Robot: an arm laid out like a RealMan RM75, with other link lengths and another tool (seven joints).
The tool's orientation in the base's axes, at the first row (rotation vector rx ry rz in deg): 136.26 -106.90 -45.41
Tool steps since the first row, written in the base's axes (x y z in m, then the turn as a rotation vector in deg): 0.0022 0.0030 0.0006 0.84 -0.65 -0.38; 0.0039 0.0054 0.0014 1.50 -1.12 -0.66; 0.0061 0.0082 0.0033 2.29 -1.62 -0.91; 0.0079 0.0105 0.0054 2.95 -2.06 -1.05; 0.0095 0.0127 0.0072 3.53 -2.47 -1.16; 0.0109 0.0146 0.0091 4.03 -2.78 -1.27; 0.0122 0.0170 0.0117 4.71 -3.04 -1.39; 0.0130 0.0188 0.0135 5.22 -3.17 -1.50; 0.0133 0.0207 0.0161 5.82 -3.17 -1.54; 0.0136 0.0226 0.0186 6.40 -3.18 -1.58
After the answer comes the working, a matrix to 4 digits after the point.
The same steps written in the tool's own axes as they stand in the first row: -0.0026 -0.0027 -0.0005 0.87 -0.69 -0.19; -0.0048 -0.0046 -0.0012 1.51 -1.24 -0.34; -0.0078 -0.0068 -0.0029 2.18 -1.89 -0.58; -0.0104 -0.0085 -0.0048 2.74 -2.41 -0.85; -0.0128 -0.0100 -0.0063 3.25 -2.85 -1.10; -0.0150 -0.0112 -0.0080 3.65 -3.25 -1.30; -0.0180 -0.0122 -0.0101 4.04 -3.83 -1.54; -0.0202 -0.0129 -0.0115 4.29 -4.29 -1.68; -0.0228 -0.0129 -0.0133 4.40 -4.84 -1.88; -0.0255 -0.0129 -0.0150 4.51 -5.37 -2.08
The tool's axes in the first row as the columns of a matrix, in the base's axes (rounded; the answer above uses it unrounded):
0.1584 -0.9045 -0.3960
-0.9130 -0.2869 0.2901
-0.3760 0.3155 -0.8712

